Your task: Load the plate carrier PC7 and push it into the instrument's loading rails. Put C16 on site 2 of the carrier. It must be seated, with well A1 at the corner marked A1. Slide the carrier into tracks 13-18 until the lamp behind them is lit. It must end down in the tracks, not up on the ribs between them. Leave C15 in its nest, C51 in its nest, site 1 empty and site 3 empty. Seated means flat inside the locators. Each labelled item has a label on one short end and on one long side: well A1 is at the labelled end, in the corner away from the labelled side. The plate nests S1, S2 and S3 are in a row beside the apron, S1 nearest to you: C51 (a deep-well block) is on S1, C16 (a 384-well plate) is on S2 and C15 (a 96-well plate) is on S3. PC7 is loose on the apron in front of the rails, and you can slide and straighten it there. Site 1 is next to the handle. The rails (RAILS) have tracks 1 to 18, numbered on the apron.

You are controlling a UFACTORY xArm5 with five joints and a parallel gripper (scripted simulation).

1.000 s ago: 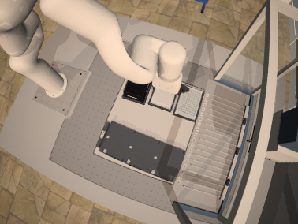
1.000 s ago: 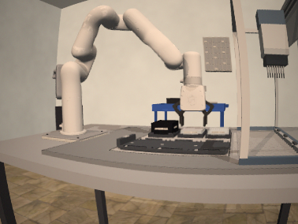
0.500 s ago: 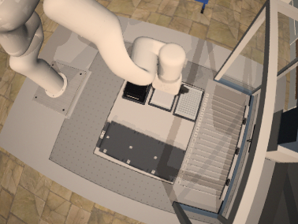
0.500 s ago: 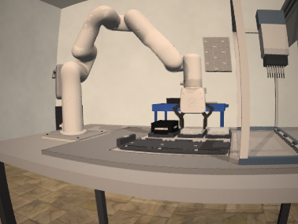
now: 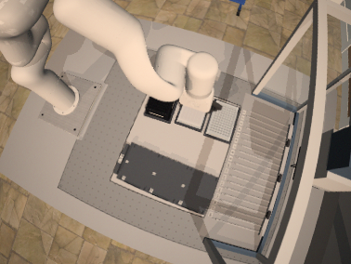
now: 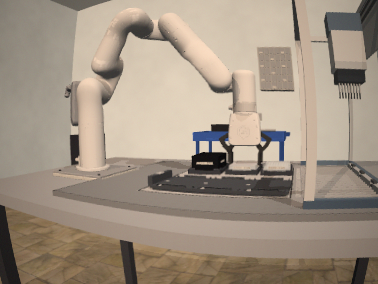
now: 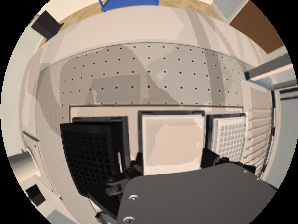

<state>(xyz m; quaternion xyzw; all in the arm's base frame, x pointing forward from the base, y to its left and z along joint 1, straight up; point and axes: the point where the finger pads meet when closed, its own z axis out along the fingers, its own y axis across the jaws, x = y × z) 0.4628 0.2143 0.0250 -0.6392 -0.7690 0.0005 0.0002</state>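
Now: hand 20 mm above the plate nest S2. Also, from my hand: instrument frame post: 260 mm ahead, 370 mm to the right, 220 mm above; then carrier PC7: 40 mm ahead, 260 mm to the right, 10 mm below; then black deep-well block C51: 110 mm behind, 30 mm to the right.
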